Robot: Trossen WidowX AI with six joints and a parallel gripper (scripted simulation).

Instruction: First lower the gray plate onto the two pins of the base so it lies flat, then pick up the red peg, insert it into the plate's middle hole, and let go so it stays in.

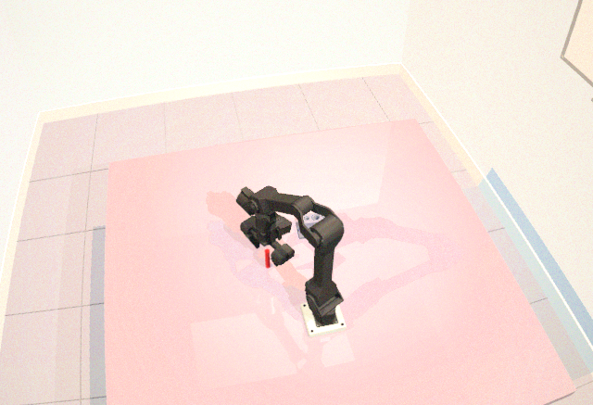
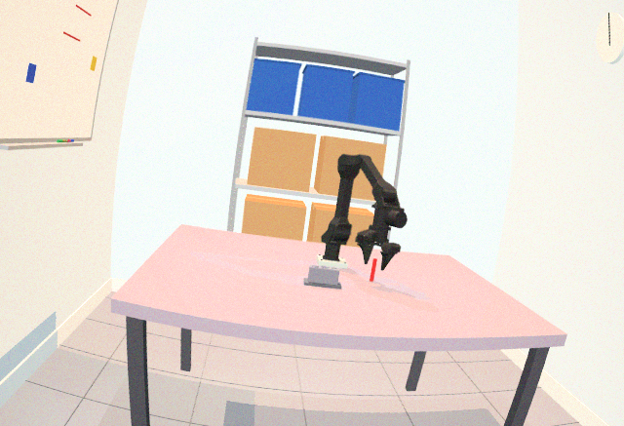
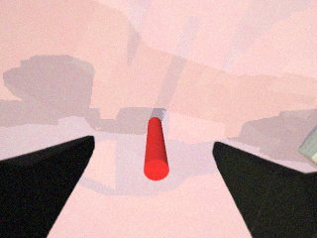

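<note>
Right now the red peg is 1 cm below my gripper tip. Also, from my gripper tip: flat gray base 12 cm ahead, 18 cm to the right, 4 cm below; gray plate 12 cm ahead, 18 cm to the right.
</note>
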